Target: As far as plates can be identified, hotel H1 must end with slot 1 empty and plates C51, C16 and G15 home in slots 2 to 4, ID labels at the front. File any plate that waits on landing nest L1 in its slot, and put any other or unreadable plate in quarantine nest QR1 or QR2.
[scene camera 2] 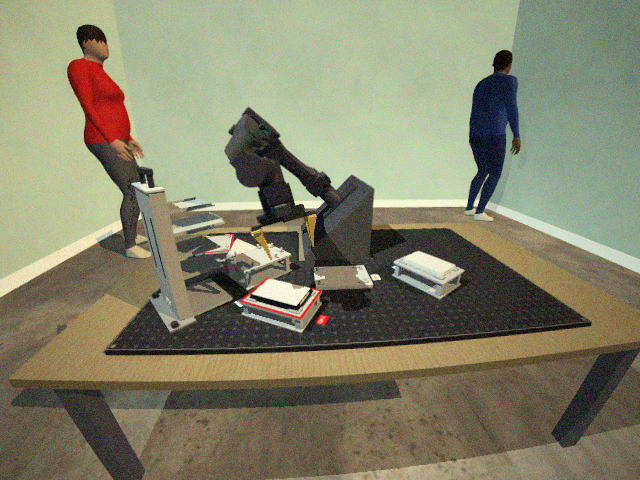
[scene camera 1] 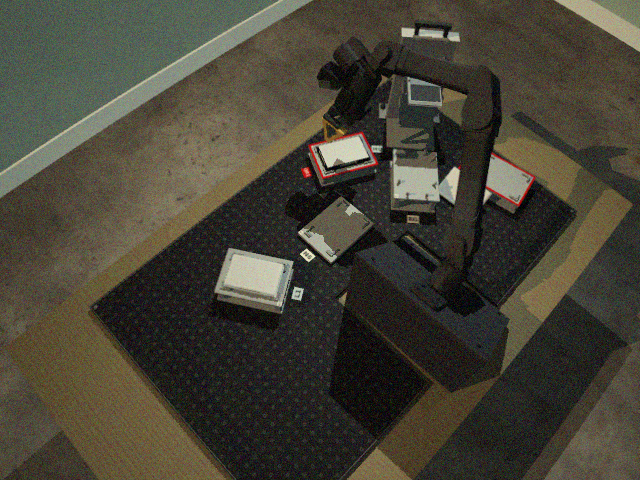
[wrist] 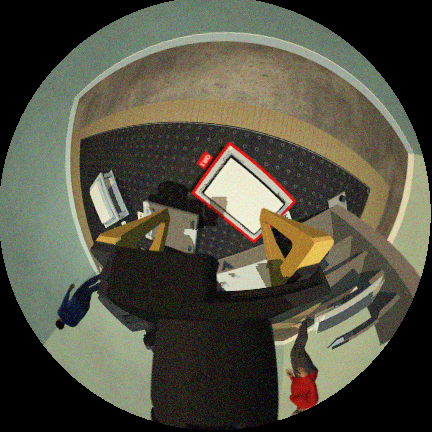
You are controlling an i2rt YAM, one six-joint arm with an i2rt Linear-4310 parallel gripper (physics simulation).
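Seen in the pictures: gripper, fingertip midpoint: (scene camera 2: pixel 292 253) (scene camera 1: pixel 337 132) (wrist: pixel 214 212); arm's base, link origin: (scene camera 2: pixel 337 202) (scene camera 1: pixel 436 292).
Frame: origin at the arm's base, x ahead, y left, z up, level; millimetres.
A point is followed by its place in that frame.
My gripper (scene camera 1: pixel 333 128) @[x 458, y -160, z -1 mm] (scene camera 2: pixel 290 251) @[x 458, y -160, z -1 mm] (wrist: pixel 214 212) @[x 458, y -160, z -1 mm] is open and empty, above and beside quarantine nest QR1. A white plate with a black base (scene camera 1: pixel 343 151) @[x 454, y -190, z -103 mm] (scene camera 2: pixel 283 292) @[x 461, y -186, z -103 mm] (wrist: pixel 245 195) @[x 459, y -193, z -103 mm] lies on red-rimmed nest QR1 (scene camera 1: pixel 323 173) @[x 446, y -106, z -117 mm] (scene camera 2: pixel 298 326) @[x 535, y -150, z -144 mm] (wrist: pixel 214 176). A white plate (scene camera 1: pixel 254 274) @[x 338, y 231, z -93 mm] (scene camera 2: pixel 426 263) @[x 355, y 216, z -93 mm] (wrist: pixel 101 199) @[x 361, y 204, z -94 mm] lies on landing nest L1 (scene camera 1: pixel 223 289) @[x 365, y 306, z -107 mm] (scene camera 2: pixel 439 290) @[x 433, y 225, z -134 mm]. Hotel H1 (scene camera 1: pixel 409 131) @[x 397, y -417, z -149 mm] (scene camera 2: pixel 171 258) @[x 489, y -418, z 6 mm] (wrist: pixel 345 220) @[x 480, y -409, z -85 mm] holds a pale-rimmed plate (scene camera 1: pixel 424 94) @[x 362, y -378, z 58 mm] (scene camera 2: pixel 199 222) @[x 402, y -380, z 58 mm] on an upper shelf. Plate IDs are unreadable here; lower slots are partly hidden.
A bare nest (scene camera 1: pixel 338 227) @[x 311, y -28, z -145 mm] (scene camera 2: pixel 341 277) @[x 327, y -26, z -145 mm] (wrist: pixel 176 229) @[x 321, y -53, z -145 mm] stands between QR1 and the arm's base (scene camera 1: pixel 429 315) @[x -31, y 90, z 86 mm] (scene camera 2: pixel 348 222) @[x 165, y 17, z -27 mm]. Another pale nest (scene camera 1: pixel 415 180) @[x 254, y -259, z -98 mm] (scene camera 2: pixel 266 258) @[x 284, y -248, z -97 mm] stands before the hotel. A red-rimmed nest (scene camera 1: pixel 509 178) @[x 84, y -474, z -118 mm] (scene camera 2: pixel 219 242) @[x 98, y -448, z -117 mm] stands beyond the arm, beside a partly hidden white object (scene camera 1: pixel 450 187) @[x 183, y -335, z -130 mm].
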